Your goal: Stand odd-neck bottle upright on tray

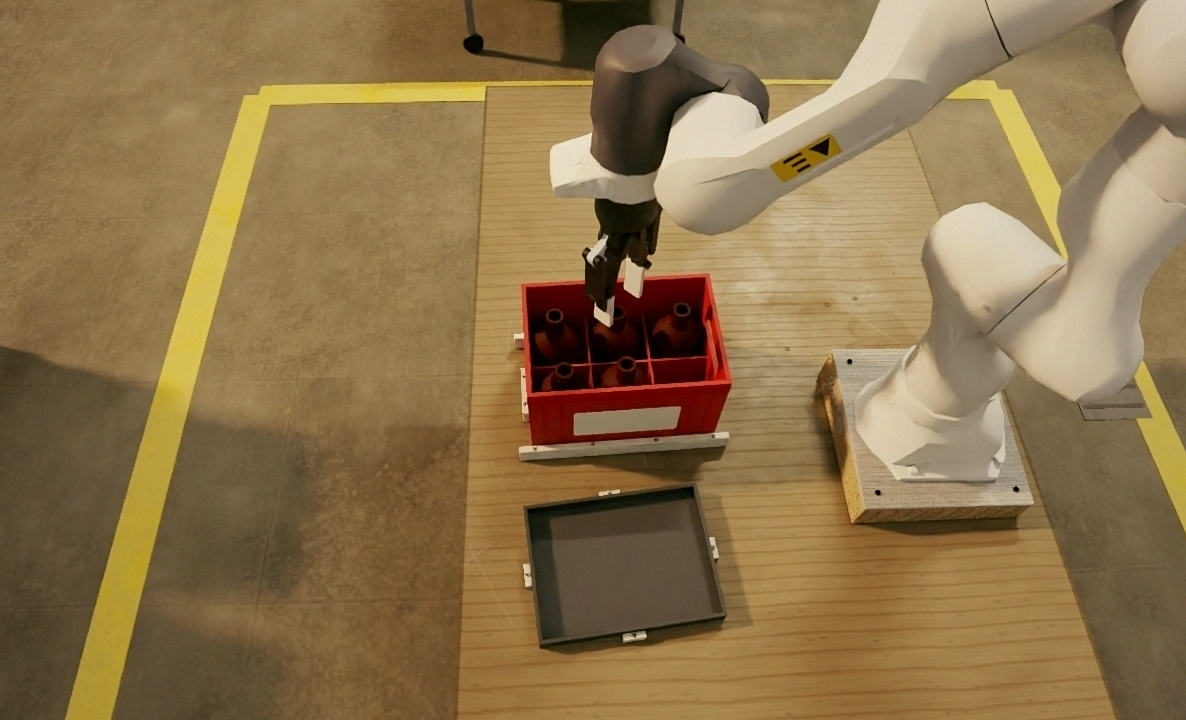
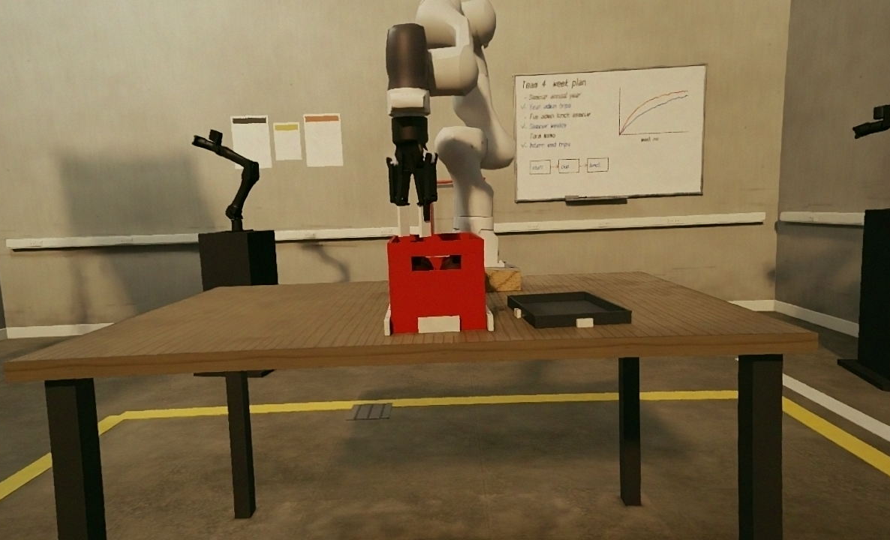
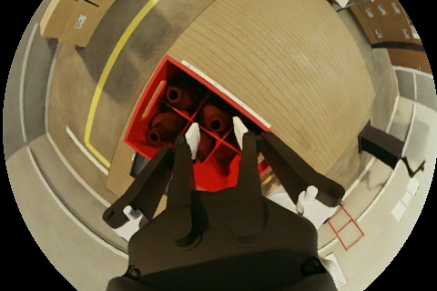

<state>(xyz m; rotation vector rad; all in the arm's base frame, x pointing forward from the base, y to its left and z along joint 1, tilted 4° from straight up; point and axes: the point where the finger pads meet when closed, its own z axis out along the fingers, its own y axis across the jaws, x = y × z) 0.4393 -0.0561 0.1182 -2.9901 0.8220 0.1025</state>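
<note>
Now: hand 1 cm past the crate, 4 cm to the right of it and 12 cm above it. Round my hand: glass bottle (2 cm behind, 8 cm to the left, 12 cm below); dark tray (6 cm behind, 31 cm to the left, 20 cm below).
</note>
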